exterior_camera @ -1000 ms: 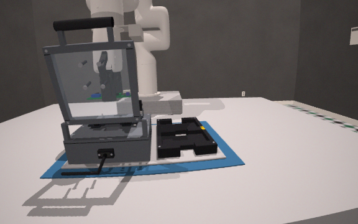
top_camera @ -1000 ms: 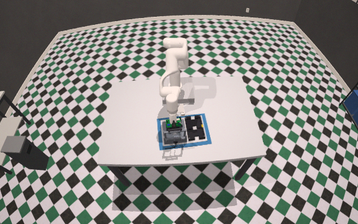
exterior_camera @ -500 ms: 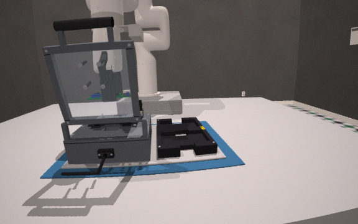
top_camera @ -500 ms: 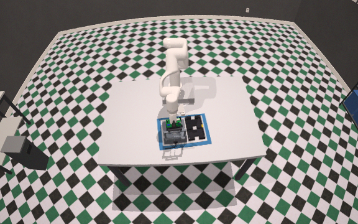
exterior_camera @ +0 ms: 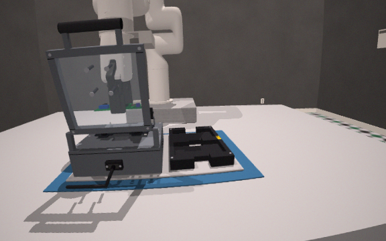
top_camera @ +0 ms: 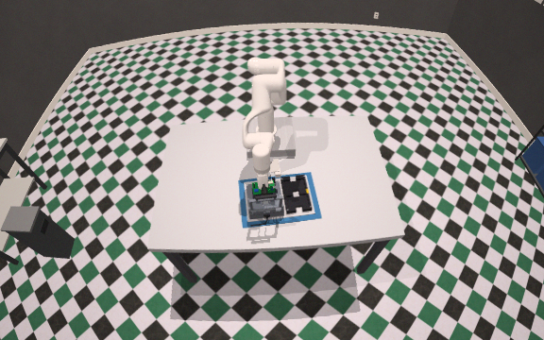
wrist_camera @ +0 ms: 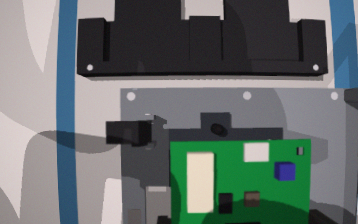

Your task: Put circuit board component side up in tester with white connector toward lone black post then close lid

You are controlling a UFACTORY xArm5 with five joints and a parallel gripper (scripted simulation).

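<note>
Now: hand 40 mm to the right of the grey tester, 30 mm short of it and 10 mm above it. Round my hand: green circuit board (right at my hand); black block (70 mm behind, 50 mm to the left, 40 mm below); clear lid (120 mm ahead, 60 mm above, 10 mm to the left).
</note>
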